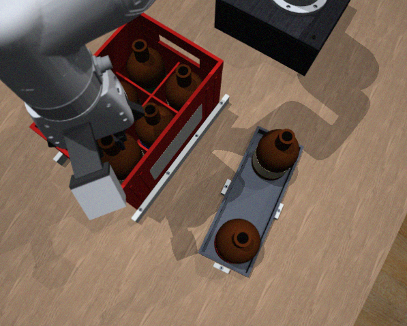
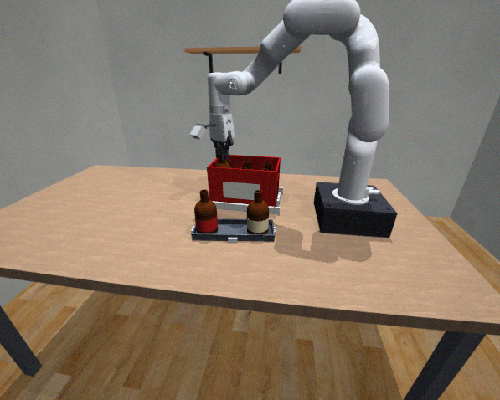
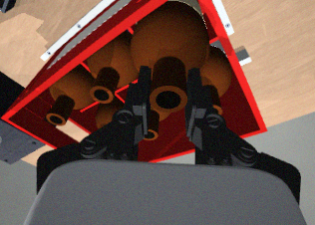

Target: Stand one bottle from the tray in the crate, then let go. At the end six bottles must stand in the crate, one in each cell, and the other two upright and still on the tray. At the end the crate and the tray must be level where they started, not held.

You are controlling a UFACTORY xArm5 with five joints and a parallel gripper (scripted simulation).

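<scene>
Right now the red crate is 13 cm below my hand, 9 cm behind it and 3 cm to the right of it. Round my hand: grey tray (23 cm to the left, 21 cm below, 7 cm behind).
</scene>
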